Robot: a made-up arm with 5 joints. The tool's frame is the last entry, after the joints.
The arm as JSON. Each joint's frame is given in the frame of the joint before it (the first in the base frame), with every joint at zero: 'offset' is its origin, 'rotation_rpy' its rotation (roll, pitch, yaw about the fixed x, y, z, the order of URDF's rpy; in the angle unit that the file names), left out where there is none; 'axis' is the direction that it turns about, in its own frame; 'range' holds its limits. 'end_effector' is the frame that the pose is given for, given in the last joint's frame.
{
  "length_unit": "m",
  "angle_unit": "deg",
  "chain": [
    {
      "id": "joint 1",
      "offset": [
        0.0,
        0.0,
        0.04
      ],
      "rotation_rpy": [
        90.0,
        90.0,
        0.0
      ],
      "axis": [
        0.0,
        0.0,
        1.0
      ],
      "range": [
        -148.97,
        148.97
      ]
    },
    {
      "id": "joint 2",
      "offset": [
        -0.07,
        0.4,
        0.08
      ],
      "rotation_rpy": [
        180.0,
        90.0,
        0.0
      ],
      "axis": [
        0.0,
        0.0,
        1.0
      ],
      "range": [
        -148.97,
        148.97
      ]
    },
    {
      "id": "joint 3",
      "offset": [
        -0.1,
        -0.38,
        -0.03
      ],
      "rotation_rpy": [
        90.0,
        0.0,
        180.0
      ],
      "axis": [
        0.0,
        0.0,
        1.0
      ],
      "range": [
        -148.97,
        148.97
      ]
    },
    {
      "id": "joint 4",
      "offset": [
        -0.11,
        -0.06,
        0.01
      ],
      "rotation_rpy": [
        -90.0,
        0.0,
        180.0
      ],
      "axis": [
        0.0,
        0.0,
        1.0
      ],
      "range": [
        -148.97,
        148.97
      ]
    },
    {
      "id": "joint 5",
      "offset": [
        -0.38,
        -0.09,
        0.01
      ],
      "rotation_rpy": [
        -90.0,
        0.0,
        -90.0
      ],
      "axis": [
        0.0,
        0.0,
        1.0
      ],
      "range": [
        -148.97,
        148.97
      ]
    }
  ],
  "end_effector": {
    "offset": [
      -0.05,
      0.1,
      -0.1
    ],
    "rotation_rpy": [
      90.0,
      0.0,
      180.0
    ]
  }
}
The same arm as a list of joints. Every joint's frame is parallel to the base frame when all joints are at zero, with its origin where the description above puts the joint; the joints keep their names.
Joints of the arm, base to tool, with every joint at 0 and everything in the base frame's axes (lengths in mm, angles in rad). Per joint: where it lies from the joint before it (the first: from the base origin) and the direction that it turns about. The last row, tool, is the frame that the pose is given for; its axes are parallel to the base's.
joint 1: axis -y xyz 0.0 0.0 40.0
joint 2: axis +z xyz 400.0 -80.0 70.0
joint 3: axis -x xyz 380.0 -100.0 -30.0
joint 4: axis -z xyz -10.0 110.0 -60.0
joint 5: axis +y xyz -90.0 -380.0 -10.0
tool: xyz 50.0 -100.0 100.0
Joint limits (rad, base to tool): -2.6000..2.6000 -2.6000..2.6000 -2.6000..2.6000 -2.6000..2.6000 -2.6000..2.6000

